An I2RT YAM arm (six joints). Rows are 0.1 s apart.
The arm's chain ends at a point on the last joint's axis. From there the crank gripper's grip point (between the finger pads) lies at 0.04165 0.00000 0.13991 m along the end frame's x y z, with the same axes.
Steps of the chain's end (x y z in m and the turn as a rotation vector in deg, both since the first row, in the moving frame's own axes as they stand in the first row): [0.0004 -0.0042 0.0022 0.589 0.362 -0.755]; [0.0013 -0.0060 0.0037 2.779 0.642 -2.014]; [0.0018 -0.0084 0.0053 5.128 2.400 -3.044]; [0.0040 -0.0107 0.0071 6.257 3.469 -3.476]
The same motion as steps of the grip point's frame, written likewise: [0.0013 -0.0062 0.0019 0.589 0.362 -0.755]; [0.0027 -0.0143 0.0030 2.779 0.642 -2.014]; [0.0072 -0.0232 0.0028 5.128 2.400 -3.044]; [0.0118 -0.0286 0.0034 6.257 3.469 -3.476]
